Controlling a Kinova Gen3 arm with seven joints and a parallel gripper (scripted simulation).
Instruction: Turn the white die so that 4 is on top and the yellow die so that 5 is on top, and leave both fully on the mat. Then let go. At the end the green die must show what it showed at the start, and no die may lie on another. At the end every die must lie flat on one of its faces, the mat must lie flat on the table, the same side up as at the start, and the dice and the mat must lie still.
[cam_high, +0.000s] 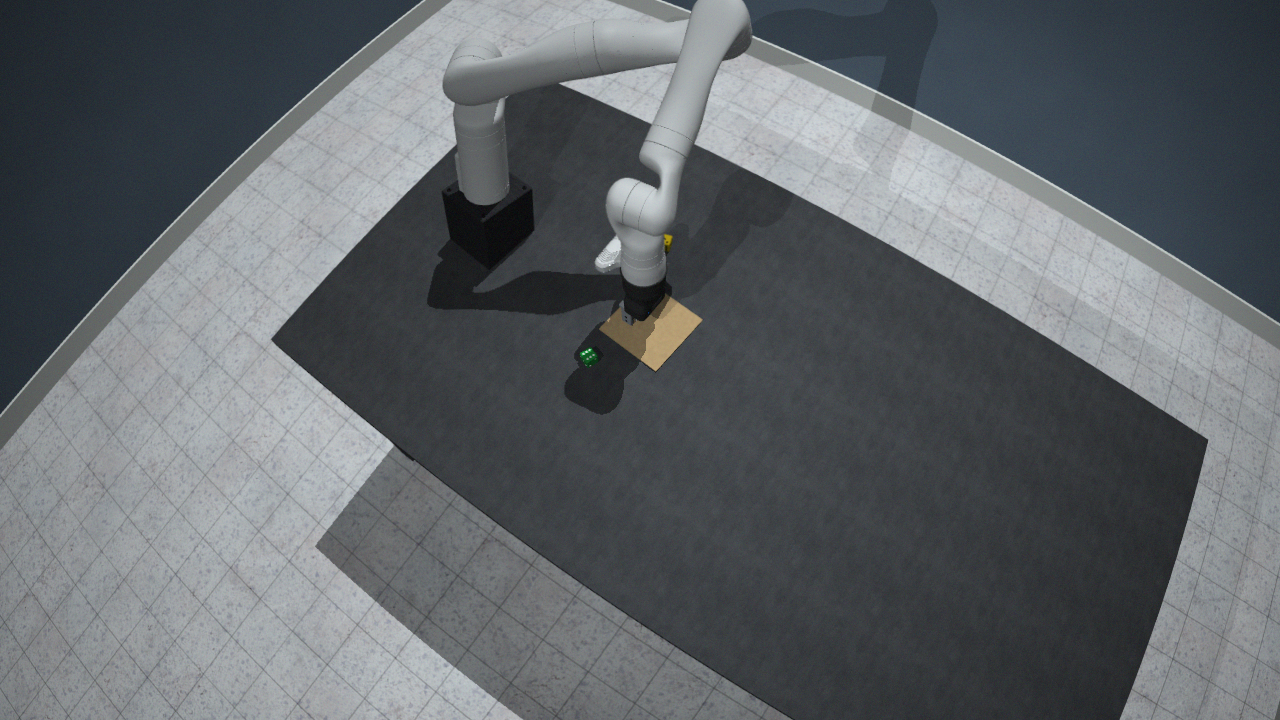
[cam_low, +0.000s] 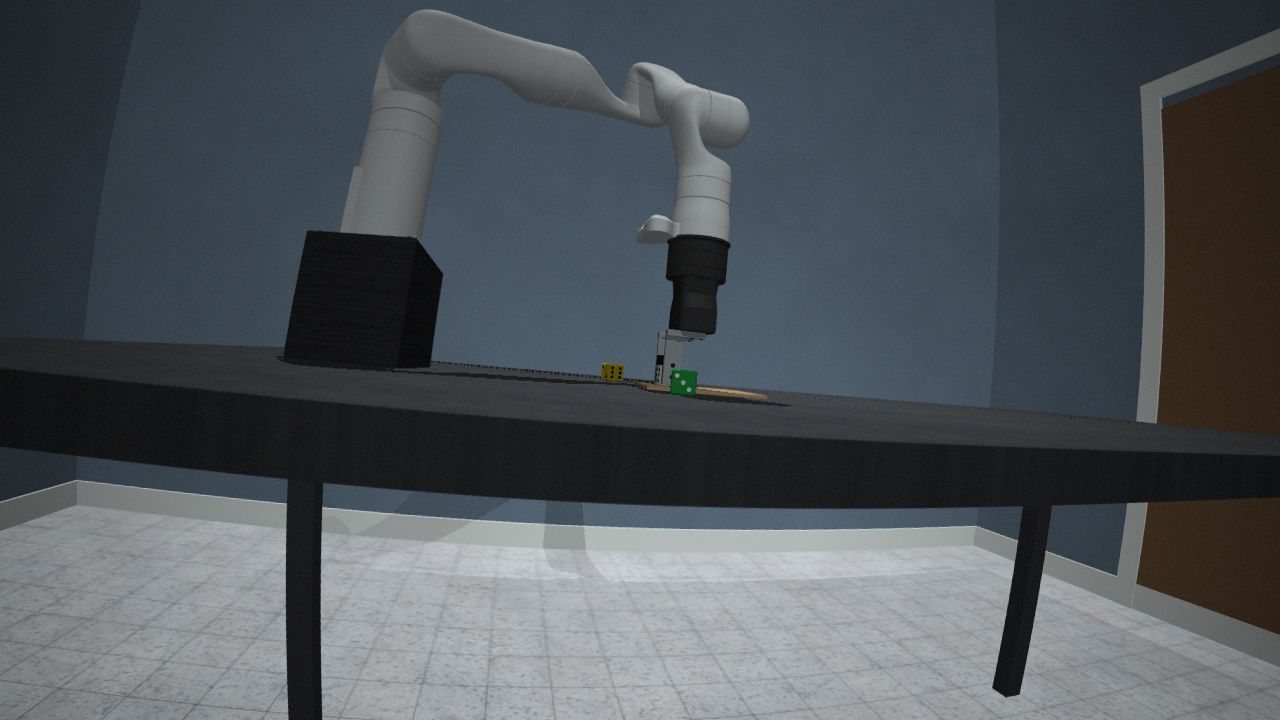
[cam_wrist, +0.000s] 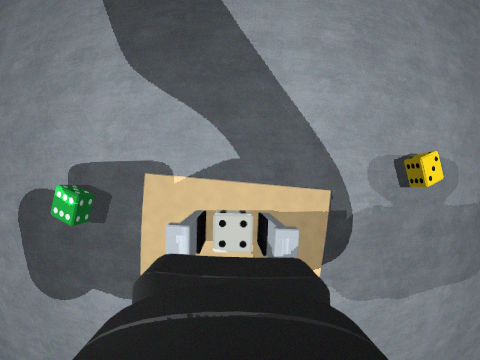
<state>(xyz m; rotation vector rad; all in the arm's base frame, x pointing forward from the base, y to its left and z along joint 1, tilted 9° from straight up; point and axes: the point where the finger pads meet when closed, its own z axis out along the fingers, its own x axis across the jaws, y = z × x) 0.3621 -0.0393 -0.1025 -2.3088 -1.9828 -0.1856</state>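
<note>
The white die lies 1 cm below my hand. Round my hand: green die: 3 cm behind, 12 cm to the right, 1 cm below; then yellow die: 2 cm behind, 17 cm to the left, 1 cm below; then tan mat: 4 cm ahead, 1 cm to the right, 2 cm below.
</note>
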